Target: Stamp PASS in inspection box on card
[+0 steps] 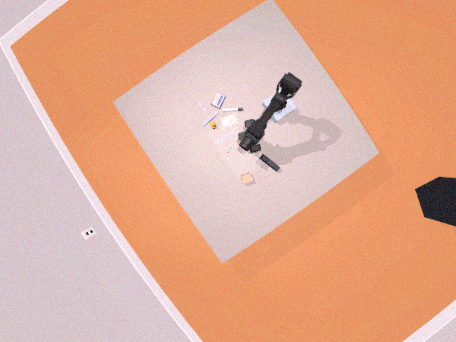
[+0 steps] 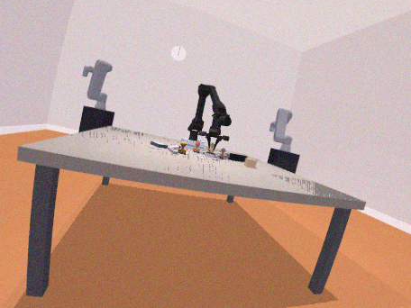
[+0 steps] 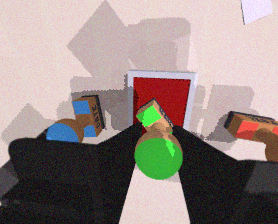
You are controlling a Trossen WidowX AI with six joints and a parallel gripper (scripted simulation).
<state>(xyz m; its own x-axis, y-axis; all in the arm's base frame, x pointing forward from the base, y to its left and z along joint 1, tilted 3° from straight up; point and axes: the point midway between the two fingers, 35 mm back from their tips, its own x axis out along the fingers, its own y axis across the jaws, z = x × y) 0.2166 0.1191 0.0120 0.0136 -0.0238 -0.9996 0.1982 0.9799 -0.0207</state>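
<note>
The green-topped PASS stamp lies right at my gripper tip. Round my gripper tip: red ink pad: 3 cm below; then blue-knobbed stamp: 7 cm to the left, 2 cm below, 1 cm ahead; then red-topped stamp: 9 cm to the right, 2 cm below, 2 cm behind.
</note>
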